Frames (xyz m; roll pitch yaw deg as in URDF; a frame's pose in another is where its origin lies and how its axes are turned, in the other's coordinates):
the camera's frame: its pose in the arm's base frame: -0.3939 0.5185 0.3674 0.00 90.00 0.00
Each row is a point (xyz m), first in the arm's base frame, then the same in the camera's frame.
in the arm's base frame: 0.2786 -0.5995 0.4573
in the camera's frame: -0.0899 -1.1180 0.6725
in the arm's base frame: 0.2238 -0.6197 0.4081
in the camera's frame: -0.0407 -1.1382 0.6177
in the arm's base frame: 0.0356 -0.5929 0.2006
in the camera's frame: 0.1668 -1.1114 0.4295
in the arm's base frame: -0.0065 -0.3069 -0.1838
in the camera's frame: 0.5512 -0.8254 0.3874
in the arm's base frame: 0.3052 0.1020 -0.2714
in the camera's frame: 0.6388 -0.4165 0.6991
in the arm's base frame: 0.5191 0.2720 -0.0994
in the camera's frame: 0.4668 -0.2465 0.9130
